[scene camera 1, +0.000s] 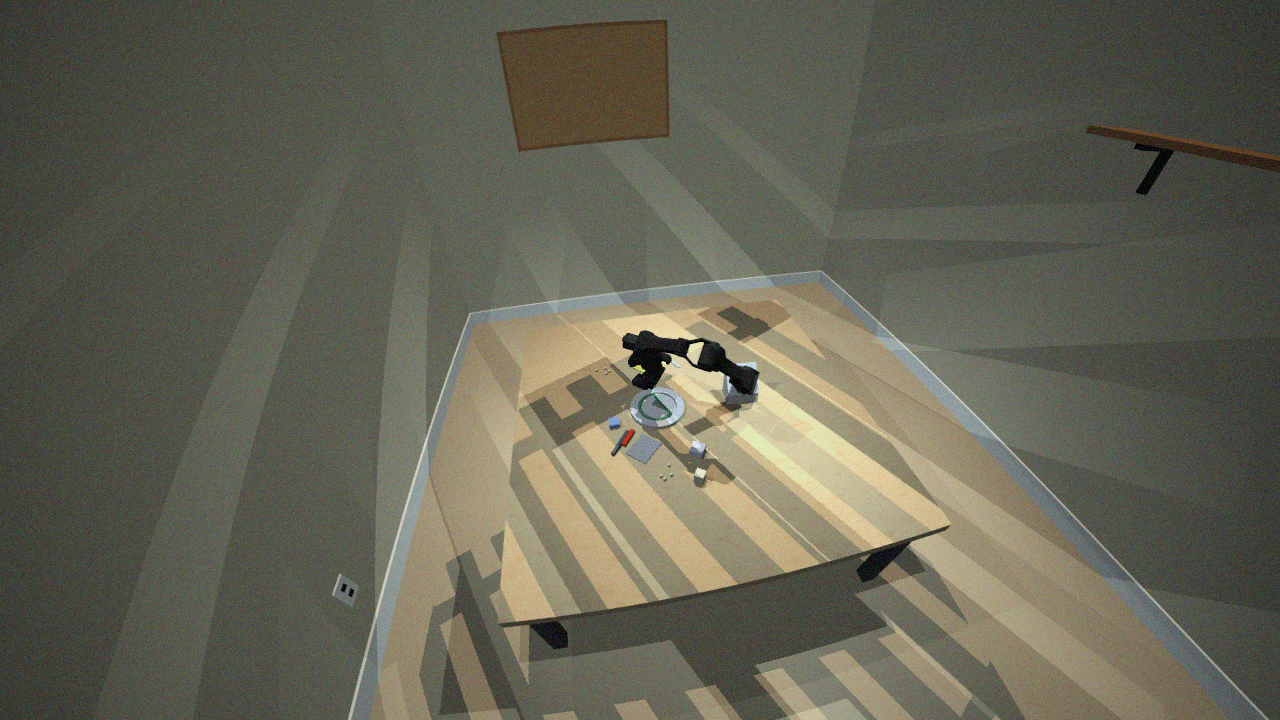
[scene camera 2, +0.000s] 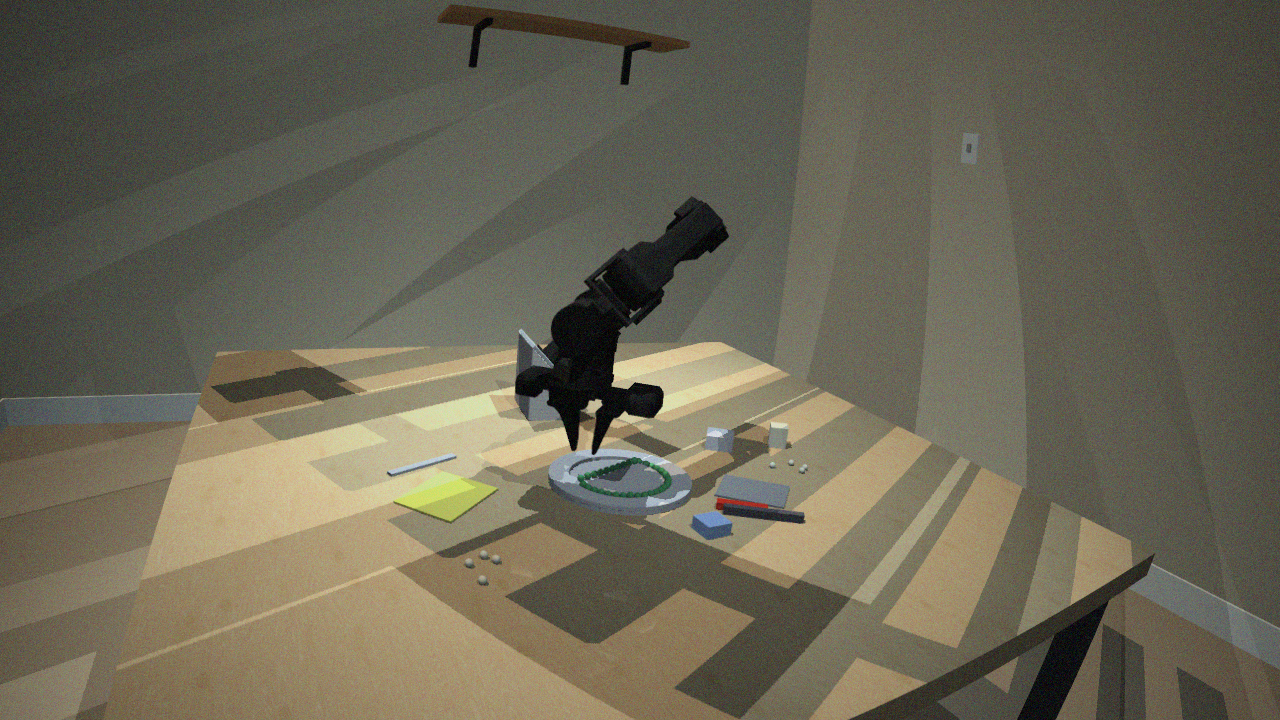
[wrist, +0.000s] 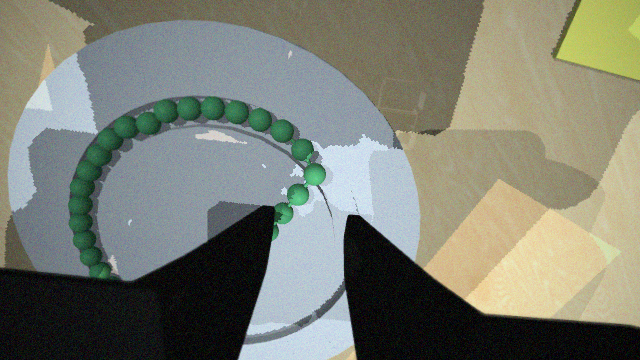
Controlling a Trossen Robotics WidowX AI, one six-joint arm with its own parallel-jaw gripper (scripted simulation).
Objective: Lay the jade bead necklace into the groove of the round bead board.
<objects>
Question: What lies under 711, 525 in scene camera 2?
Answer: A blue block.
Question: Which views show my gripper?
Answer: Scene camera 1, scene camera 2 and the wrist view: all of them.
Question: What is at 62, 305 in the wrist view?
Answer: My gripper.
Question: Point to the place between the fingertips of my gripper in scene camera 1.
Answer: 653, 386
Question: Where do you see a grey sheet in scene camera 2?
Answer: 736, 488
</objects>
